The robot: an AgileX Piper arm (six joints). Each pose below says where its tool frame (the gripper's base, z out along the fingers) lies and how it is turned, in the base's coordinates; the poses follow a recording.
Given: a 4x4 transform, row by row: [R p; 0 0 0 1], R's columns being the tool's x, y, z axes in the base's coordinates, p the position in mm. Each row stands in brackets.
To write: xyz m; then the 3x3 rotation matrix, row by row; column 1 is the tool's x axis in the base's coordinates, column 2 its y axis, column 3 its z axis. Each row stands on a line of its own. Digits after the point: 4 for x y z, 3 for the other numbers.
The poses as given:
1: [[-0.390, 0.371, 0.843, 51.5], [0.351, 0.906, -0.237, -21.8], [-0.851, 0.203, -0.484, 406.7], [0, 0, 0, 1]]
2: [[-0.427, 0.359, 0.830, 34.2], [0.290, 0.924, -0.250, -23.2], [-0.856, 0.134, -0.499, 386.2], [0, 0, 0, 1]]
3: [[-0.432, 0.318, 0.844, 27.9], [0.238, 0.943, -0.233, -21.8], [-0.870, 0.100, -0.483, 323.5], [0, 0, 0, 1]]
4: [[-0.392, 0.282, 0.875, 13.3], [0.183, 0.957, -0.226, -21.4], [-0.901, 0.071, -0.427, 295.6], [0, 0, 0, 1]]
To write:
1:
0.0515, -0.0218, 0.4067
-0.390, 0.371, 0.843
0.351, 0.906, -0.237
-0.851, 0.203, -0.484

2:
0.0342, -0.0232, 0.3862
-0.427, 0.359, 0.830
0.290, 0.924, -0.250
-0.856, 0.134, -0.499

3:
0.0279, -0.0218, 0.3235
-0.432, 0.318, 0.844
0.238, 0.943, -0.233
-0.870, 0.100, -0.483

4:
0.0133, -0.0214, 0.2956
-0.392, 0.282, 0.875
0.183, 0.957, -0.226
-0.901, 0.071, -0.427

